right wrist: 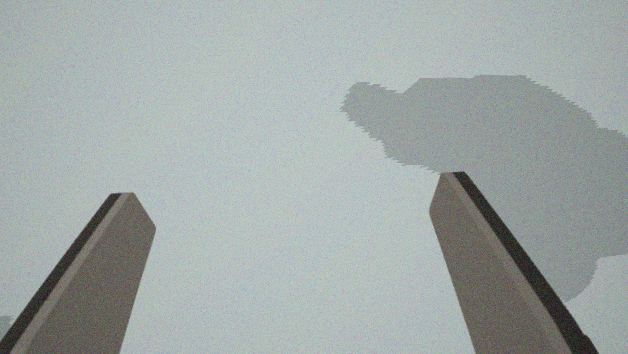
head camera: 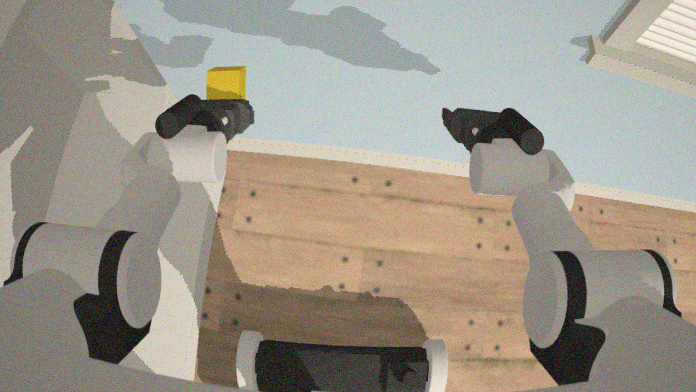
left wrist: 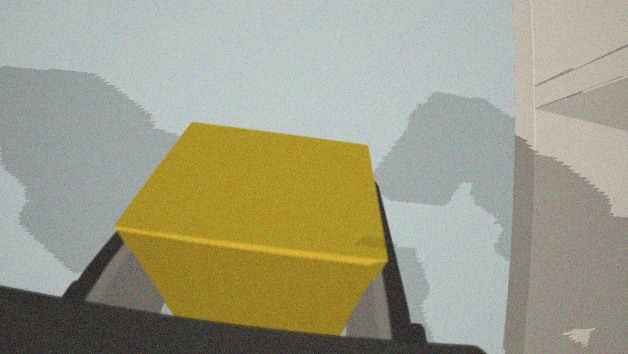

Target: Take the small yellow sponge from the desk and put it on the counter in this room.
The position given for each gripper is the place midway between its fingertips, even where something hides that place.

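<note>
The left gripper (head camera: 229, 105) appears in the left wrist view (left wrist: 278, 184) as well, while the right gripper (head camera: 472, 115) appears in the right wrist view (right wrist: 289, 201) too. The scene also has a small yellow sponge (head camera: 221, 82), which can be seen in the left wrist view (left wrist: 248, 227) too; in the right wrist view the sponge is out of frame. A white bookshelf (head camera: 58, 58) is part of the scene as well.
</note>
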